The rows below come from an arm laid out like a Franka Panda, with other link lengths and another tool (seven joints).
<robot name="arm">
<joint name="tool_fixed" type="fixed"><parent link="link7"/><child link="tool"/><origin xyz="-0.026 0.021 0.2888" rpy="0 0.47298 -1.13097"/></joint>
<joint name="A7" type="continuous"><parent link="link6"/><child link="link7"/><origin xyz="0.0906 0 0" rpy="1.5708 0 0"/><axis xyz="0 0 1"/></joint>
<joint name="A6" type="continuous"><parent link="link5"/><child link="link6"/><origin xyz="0 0 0" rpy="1.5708 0 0"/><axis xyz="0 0 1"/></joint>
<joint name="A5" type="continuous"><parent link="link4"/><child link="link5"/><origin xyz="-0.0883 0.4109 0" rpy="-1.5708 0 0"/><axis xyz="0 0 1"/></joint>
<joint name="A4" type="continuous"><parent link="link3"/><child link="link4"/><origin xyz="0.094 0 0" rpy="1.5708 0 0"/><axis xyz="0 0 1"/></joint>
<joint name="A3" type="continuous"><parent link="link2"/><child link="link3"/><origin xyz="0 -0.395 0" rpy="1.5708 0 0"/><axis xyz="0 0 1"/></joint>
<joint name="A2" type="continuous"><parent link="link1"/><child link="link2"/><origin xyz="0 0 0" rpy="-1.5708 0 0"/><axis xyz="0 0 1"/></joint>
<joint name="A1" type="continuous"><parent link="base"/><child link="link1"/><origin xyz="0 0 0.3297" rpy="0 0 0"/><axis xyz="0 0 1"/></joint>
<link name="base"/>
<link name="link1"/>
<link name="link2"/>
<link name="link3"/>
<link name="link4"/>
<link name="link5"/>
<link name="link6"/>
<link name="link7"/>
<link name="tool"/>
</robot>
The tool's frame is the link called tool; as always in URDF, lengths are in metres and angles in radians. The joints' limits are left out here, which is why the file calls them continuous.
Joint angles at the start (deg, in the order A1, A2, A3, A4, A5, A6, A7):
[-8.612, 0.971, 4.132, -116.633, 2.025, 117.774, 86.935]
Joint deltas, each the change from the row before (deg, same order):
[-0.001, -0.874, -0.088, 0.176, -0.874, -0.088, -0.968]
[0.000, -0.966, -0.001, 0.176, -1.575, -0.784, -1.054]
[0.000, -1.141, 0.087, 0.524, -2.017, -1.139, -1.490]
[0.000, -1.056, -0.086, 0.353, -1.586, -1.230, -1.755]
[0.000, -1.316, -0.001, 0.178, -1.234, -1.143, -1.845]
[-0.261, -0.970, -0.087, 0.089, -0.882, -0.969, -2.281]
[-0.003, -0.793, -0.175, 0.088, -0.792, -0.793, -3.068]
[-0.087, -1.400, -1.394, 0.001, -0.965, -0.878, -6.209]
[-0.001, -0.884, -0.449, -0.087, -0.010, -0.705, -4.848]
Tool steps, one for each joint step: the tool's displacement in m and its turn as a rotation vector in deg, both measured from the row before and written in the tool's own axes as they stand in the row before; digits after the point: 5 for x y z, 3 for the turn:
[0.00617, 0.00391, -0.00784, 0.232, 1.199, -1.356]
[0.00366, 0.00725, -0.00894, -0.296, 0.849, -2.154]
[0.00601, 0.00860, -0.01231, -0.338, 1.127, -2.908]
[0.00341, 0.00979, -0.01103, -0.229, 0.631, -2.668]
[0.00239, 0.00832, -0.01294, 0.014, 0.675, -2.501]
[0.00076, 0.01017, -0.00908, 0.200, 0.267, -2.345]
[0.00006, 0.00830, -0.00785, 0.707, 0.217, -3.112]
[0.00030, 0.02372, -0.01155, 1.436, 0.437, -4.789]
[-0.00261, 0.00802, -0.00832, 1.922, 0.027, -3.848]

